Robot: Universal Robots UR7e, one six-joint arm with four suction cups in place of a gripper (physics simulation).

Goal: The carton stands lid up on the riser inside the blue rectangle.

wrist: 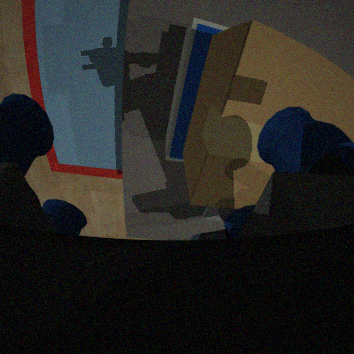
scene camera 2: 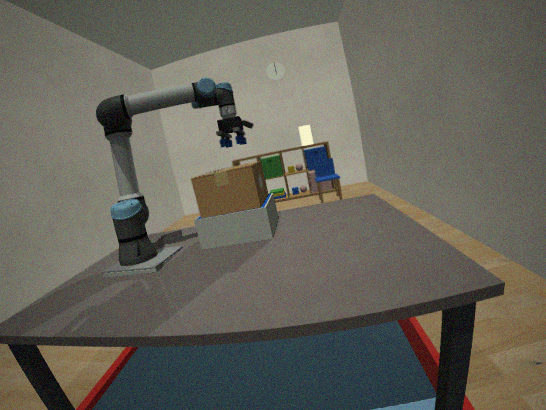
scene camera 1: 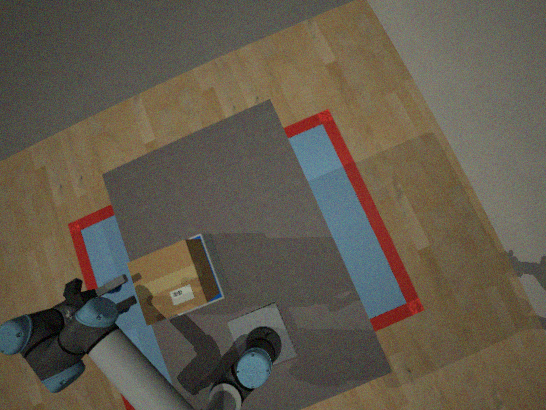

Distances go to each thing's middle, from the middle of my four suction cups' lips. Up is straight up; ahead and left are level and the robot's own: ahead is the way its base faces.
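My suction cup is 18 cm above the brown cardboard carton [scene camera 1: 177, 278], and it's 18 cm to the left of the carton and 3 cm past it. There's also the riser with blue rectangle [scene camera 2: 258, 224], and counted from my suction cup that one's 32 cm below, 16 cm to the right and 3 cm behind.
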